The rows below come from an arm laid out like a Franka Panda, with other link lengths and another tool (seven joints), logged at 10 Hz.
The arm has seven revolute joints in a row. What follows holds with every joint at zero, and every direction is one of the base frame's. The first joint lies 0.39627 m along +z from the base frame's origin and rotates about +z. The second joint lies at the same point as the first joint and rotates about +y. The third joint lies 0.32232 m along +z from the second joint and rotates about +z. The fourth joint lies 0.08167 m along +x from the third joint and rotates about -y. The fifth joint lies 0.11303 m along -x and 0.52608 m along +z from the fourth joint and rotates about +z. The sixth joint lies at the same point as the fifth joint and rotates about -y. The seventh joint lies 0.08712 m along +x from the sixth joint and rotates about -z. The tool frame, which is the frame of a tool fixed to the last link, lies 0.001 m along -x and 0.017 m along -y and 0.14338 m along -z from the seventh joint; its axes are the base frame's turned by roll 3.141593, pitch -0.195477 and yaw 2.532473 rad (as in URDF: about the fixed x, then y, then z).
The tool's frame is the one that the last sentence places.
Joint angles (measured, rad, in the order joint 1, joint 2, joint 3, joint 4, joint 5, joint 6, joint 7), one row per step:
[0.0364 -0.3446 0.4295 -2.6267 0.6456 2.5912 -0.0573]
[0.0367 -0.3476 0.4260 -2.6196 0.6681 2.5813 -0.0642]
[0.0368 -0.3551 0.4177 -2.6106 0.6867 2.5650 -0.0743]
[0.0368 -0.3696 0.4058 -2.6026 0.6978 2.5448 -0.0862]
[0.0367 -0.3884 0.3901 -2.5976 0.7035 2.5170 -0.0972]
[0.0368 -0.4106 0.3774 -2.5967 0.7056 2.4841 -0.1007]
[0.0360 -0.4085 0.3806 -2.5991 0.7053 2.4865 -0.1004]
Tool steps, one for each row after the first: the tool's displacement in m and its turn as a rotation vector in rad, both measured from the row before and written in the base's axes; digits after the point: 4 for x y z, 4 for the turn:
[0.0017 0.0008 0.0046 0.0188 0.0030 -0.0073]
[0.0029 -0.0008 0.0078 0.0183 0.0006 -0.0036]
[0.0031 -0.0027 0.0109 0.0140 -0.0045 0.0012]
[0.0020 -0.0049 0.0111 0.0113 -0.0003 0.0032]
[-0.0007 -0.0040 0.0098 0.0084 0.0065 0.0035]
[-0.0009 0.0005 -0.0025 -0.0025 0.0021 0.0007]

